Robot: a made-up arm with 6 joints.
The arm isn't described. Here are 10 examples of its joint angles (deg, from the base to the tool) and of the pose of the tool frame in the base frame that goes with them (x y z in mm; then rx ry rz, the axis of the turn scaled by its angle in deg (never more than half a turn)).
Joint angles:
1: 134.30 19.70 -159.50 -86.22 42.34 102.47
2: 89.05 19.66 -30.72 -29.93 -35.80 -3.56
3: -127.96 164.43 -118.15 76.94 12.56 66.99
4: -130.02 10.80 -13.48 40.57 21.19 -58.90
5: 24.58 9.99 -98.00 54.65 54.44 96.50
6: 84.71 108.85 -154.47 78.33 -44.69 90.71
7: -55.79 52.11 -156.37 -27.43 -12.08 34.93
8: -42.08 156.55 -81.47 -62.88 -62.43 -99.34
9: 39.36 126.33 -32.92 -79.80 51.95 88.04
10: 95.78 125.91 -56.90 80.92 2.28 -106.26
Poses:
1: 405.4 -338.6 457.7 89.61 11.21 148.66
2: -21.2 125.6 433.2 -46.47 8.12 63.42
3: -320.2 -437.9 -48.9 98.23 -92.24 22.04
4: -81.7 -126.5 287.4 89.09 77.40 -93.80
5: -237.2 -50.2 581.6 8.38 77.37 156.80
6: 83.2 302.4 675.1 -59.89 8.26 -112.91
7: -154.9 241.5 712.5 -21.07 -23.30 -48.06
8: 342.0 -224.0 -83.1 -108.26 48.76 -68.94
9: 188.3 74.4 -27.8 -39.58 145.90 -70.65
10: -39.3 356.8 -7.1 -138.56 77.38 23.36
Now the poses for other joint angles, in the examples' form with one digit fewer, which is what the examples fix.
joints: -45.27 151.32 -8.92 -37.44 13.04 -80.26
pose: -43 28 -29 89.4 -114.3 -77.6
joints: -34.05 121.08 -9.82 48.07 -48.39 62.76
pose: 70 -101 -22 134.7 49.5 -22.6
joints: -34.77 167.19 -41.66 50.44 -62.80 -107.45
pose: 73 -117 -156 44.5 -139.0 53.8
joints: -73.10 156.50 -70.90 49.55 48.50 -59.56
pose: 124 -253 -137 80.5 139.5 62.2
